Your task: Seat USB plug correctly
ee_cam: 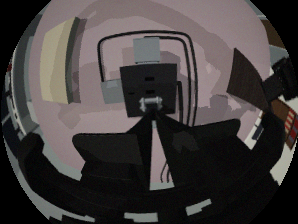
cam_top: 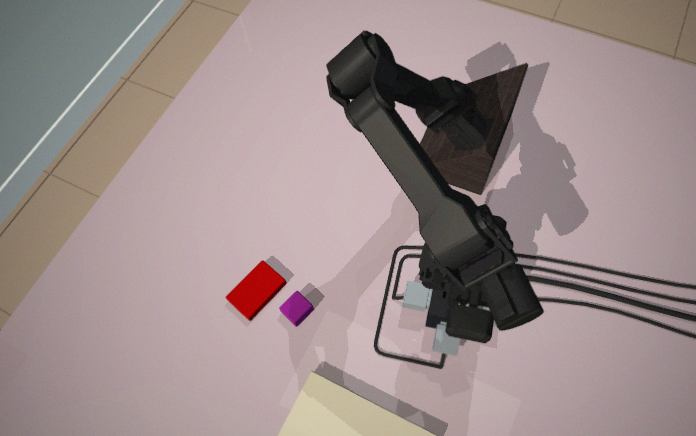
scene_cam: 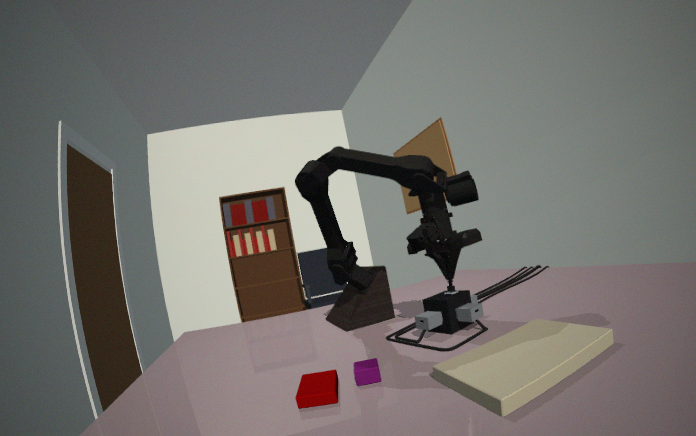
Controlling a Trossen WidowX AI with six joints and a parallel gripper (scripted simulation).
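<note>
Right now my gripper tip is 20 mm above the usb plug. Round my gripper tip: purple cube: 130 mm ahead, 260 mm to the right, 90 mm below; beige slab: 290 mm ahead, 60 mm to the right, 90 mm below; red block: 140 mm ahead, 340 mm to the right, 100 mm below.
</note>
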